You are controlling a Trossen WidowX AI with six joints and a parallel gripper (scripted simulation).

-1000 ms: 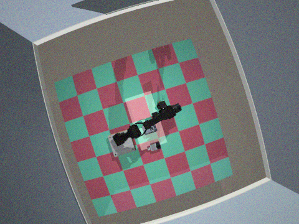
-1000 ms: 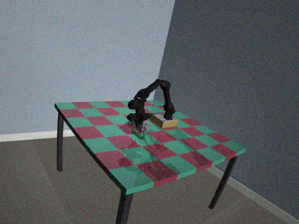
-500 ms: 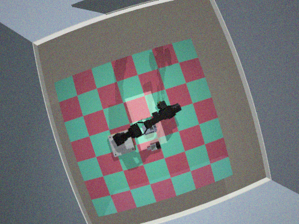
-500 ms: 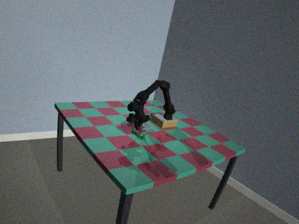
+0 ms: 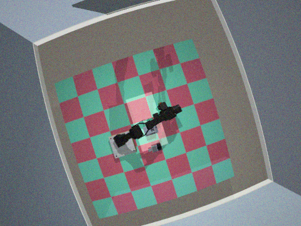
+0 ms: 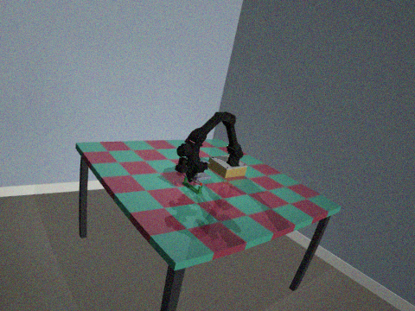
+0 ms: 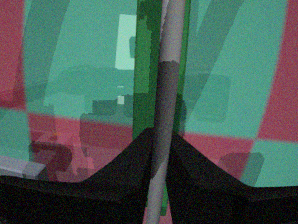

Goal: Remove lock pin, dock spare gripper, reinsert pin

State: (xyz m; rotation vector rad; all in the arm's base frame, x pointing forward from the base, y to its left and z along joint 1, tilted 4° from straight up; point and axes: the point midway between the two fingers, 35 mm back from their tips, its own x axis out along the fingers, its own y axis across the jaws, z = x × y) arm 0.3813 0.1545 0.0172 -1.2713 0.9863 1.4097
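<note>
Now: gripper tip 2 cm to the right of the cradle and 1 cm past it. Also, from my gripper tip: spare gripper 27 cm to the right, 12 cm behind; mount 12 cm to the right, 12 cm behind, 3 cm above.
</note>
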